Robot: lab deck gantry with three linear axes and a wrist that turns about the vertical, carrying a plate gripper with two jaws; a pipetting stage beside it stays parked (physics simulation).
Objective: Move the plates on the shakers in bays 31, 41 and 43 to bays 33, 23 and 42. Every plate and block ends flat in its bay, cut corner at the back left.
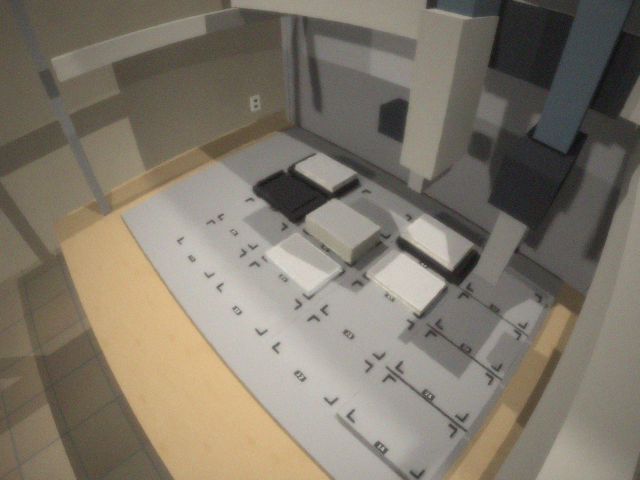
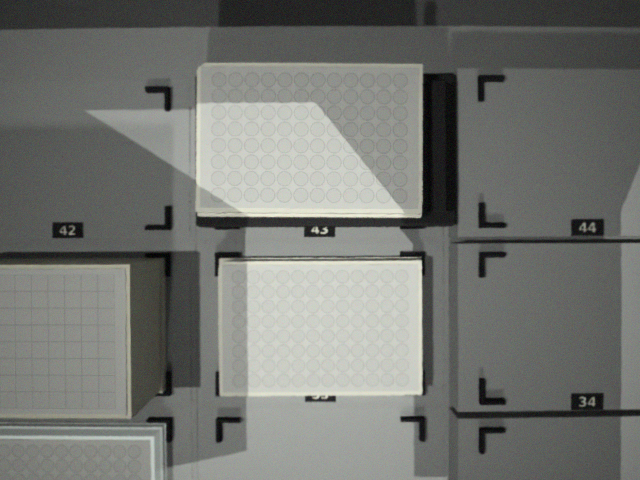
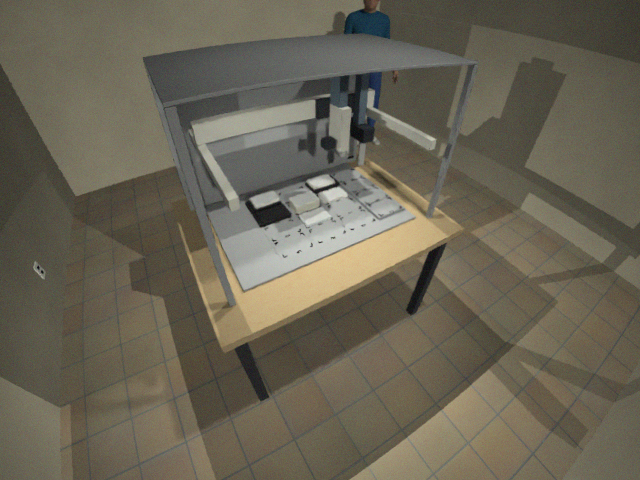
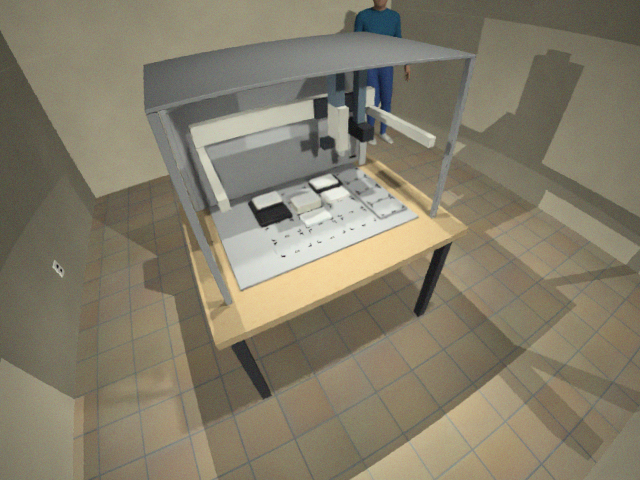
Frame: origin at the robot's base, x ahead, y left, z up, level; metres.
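Where they show: gripper, fingertip midpoint: (image 1: 497, 260) (image 3: 355, 161) (image 4: 357, 160); robot's base, link origin: (image 1: 179, 241) (image 3: 284, 256) (image 4: 282, 256).
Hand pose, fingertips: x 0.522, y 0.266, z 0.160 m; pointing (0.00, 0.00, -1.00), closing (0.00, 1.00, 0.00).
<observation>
Each offset is from my fingertips to the top centre of the thing. "spot": to the spot under its first point.
A white plate @(0.130 m back, 0.009 m right, 0.146 m down) (image 1: 405, 281) (image 2: 325, 325) lies flat in bay 33; its cut corner is hard to make out. Another white plate @(0.135 m back, 0.101 m left, 0.123 m down) (image 1: 439, 242) (image 2: 310, 139) sits on the black shaker @(spot: 0.062 m back, 0.095 m left, 0.129 m down) (image 2: 439, 149) in bay 43, cut corner at the back left. A third plate @(0.452 m back, 0.100 m left, 0.123 m down) (image 1: 325, 171) (image 3: 264, 199) (image 4: 267, 199) is on the bay 41 shaker. The bay 31 shaker @(0.462 m back, 0.008 m right, 0.129 m down) (image 1: 291, 193) (image 3: 268, 212) (image 4: 271, 212) is bare. Bay 42 @(spot: 0.294 m back, 0.052 m left, 0.160 m down) (image 2: 67, 229) and bay 23 @(spot: 0.130 m back, 0.163 m right, 0.160 m down) (image 1: 348, 334) hold no plate. My gripper (image 1: 493, 266) (image 3: 361, 160) (image 4: 362, 159) is raised right of bay 43, empty and apparently open; its rear jaw is hidden.
A tall grey block @(0.294 m back, 0.009 m right, 0.118 m down) (image 1: 342, 227) (image 2: 64, 341) stands in bay 32, beside the plate in bay 33. A pale lidded plate @(0.294 m back, 0.116 m right, 0.146 m down) (image 1: 303, 262) (image 2: 72, 457) lies in bay 22. The parked pipetting stage (image 1: 439, 98) hangs left of the gripper. A person (image 3: 368, 25) (image 4: 379, 23) stands behind the deck.
</observation>
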